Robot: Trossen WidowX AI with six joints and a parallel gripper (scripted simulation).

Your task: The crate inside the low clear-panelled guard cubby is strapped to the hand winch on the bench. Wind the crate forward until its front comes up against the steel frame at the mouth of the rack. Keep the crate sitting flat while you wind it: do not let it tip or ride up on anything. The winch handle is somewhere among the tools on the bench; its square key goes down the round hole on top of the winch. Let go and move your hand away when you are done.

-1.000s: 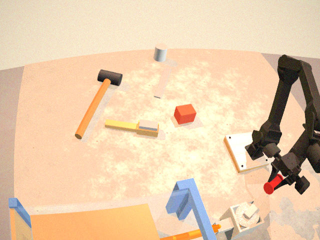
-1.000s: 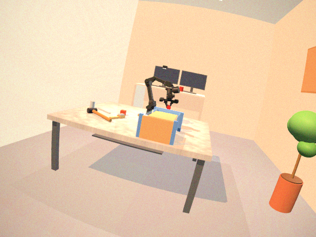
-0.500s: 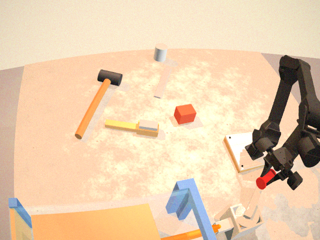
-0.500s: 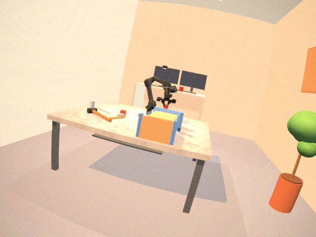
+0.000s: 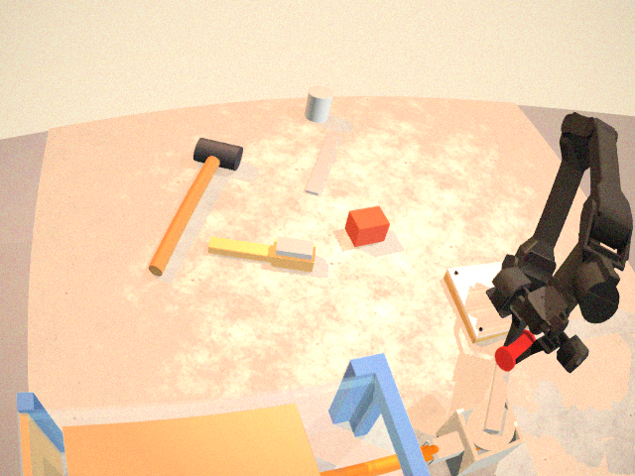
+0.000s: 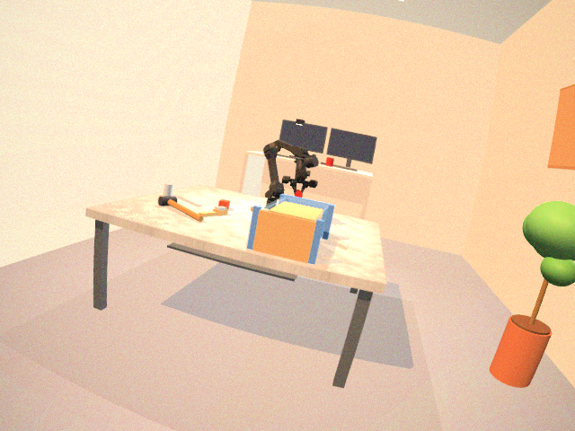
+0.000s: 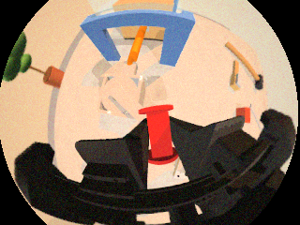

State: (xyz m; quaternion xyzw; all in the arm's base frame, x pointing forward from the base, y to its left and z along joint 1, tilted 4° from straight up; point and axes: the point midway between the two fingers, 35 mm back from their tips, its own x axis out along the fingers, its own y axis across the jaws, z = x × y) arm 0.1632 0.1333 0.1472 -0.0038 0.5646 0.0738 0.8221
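My gripper tip is now 1 cm short of the crank handle, 3 cm to the right of it and 3 cm above it. From my gripper tip the other things lie so: yellow hand tool 19 cm ahead, 39 cm to the right, 12 cm below; hand winch 3 cm ahead, 7 cm to the left, 10 cm below; red knob 1 cm behind.
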